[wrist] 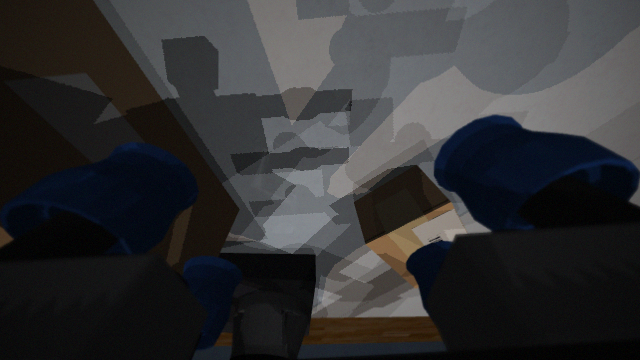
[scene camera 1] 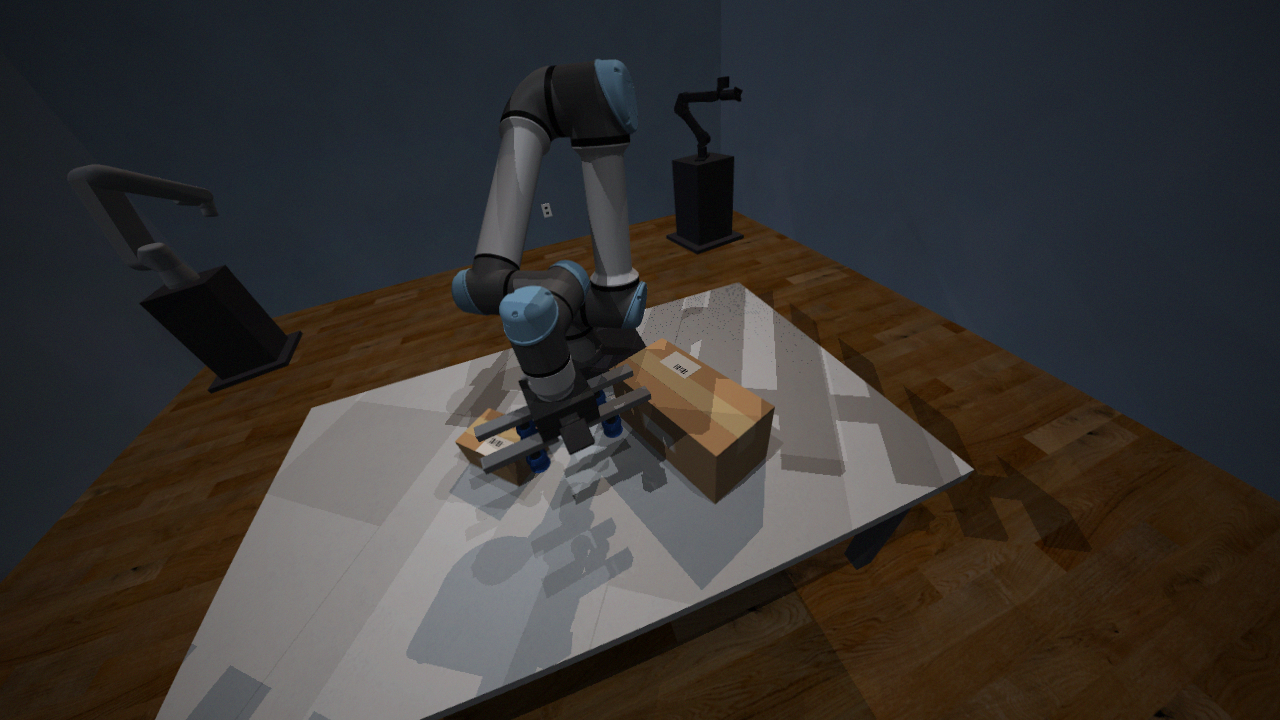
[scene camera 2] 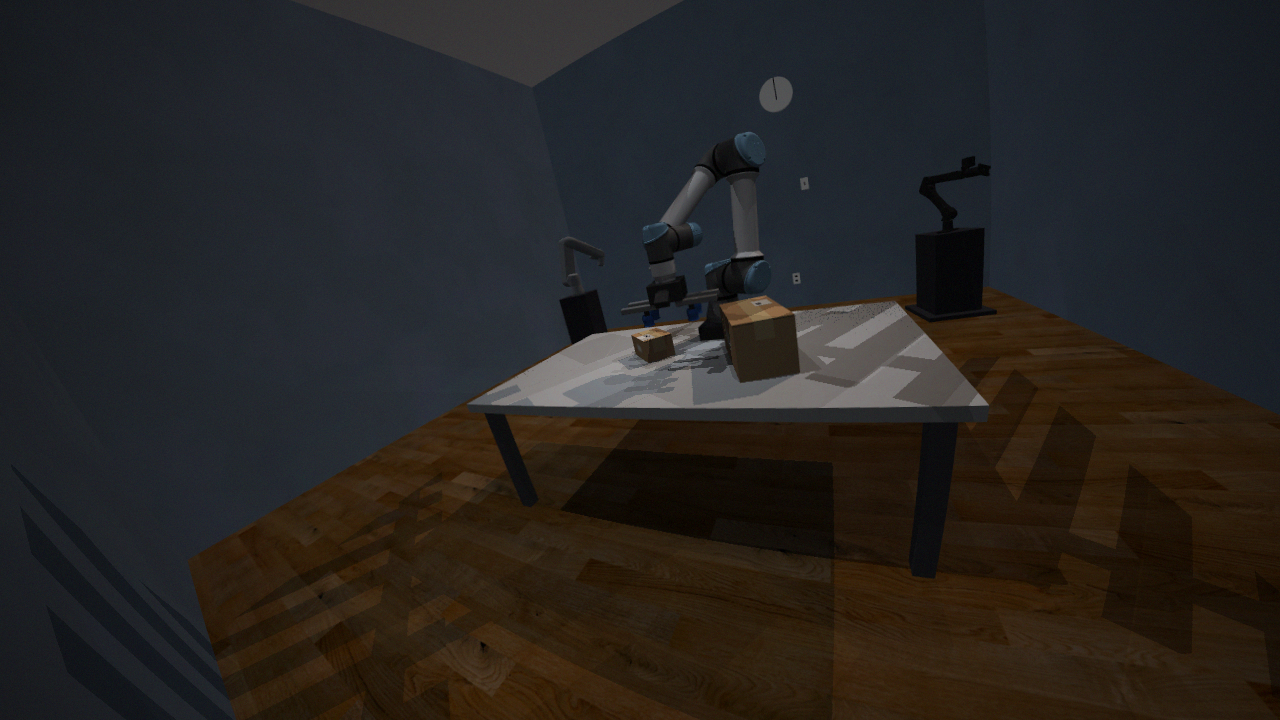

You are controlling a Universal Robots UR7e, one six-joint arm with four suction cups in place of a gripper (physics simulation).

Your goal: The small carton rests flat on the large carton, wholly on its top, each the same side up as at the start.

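Where they show: hand, its tool point: (wrist: 319, 228) (scene camera 2: 673, 319); arm's base, origin of its link: (wrist: 273, 309) (scene camera 1: 577, 352).
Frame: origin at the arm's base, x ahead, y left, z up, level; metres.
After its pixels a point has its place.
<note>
The small carton (scene camera 1: 494, 443) {x 0.228, y -0.272, z 0.028 m} (scene camera 2: 653, 347) {x 0.281, y -0.236, z -0.003 m} (wrist: 400, 212) {x 0.271, y -0.220, z 0.009 m} lies flat on the table, label side up, left of the large carton in both scene views. The large carton (scene camera 1: 707, 411) {x 0.464, y 0.111, z 0.104 m} (scene camera 2: 765, 344) {x 0.537, y 0.140, z 0.040 m} (wrist: 150, 117) {x 0.401, y 0.038, z -0.022 m} stands on the table with a label on its top; a gap of table separates the two. My gripper (scene camera 1: 572, 431) {x 0.365, y -0.124, z 0.104 m} (scene camera 2: 672, 314) {x 0.365, y -0.124, z 0.104 m} (wrist: 320, 232) {x 0.365, y -0.124, z 0.104 m}, four blue suction cups under two grey bars, is open and carries nothing. It hangs above the gap, with its left end over part of the small carton in scene camera 1. The bars hide part of the small carton there.
Both cartons stand on the white table (scene camera 1: 358, 573) {x 0.316, y -0.591, z -0.052 m} (scene camera 2: 581, 385) {x 0.451, y -0.459, z -0.052 m}, where the arm and cartons cast shadows. The large carton's near side rises close to the gripper's right end. Two other arms on dark pedestals (scene camera 1: 214, 326) (scene camera 1: 703, 201) stand on the floor beyond the table.
</note>
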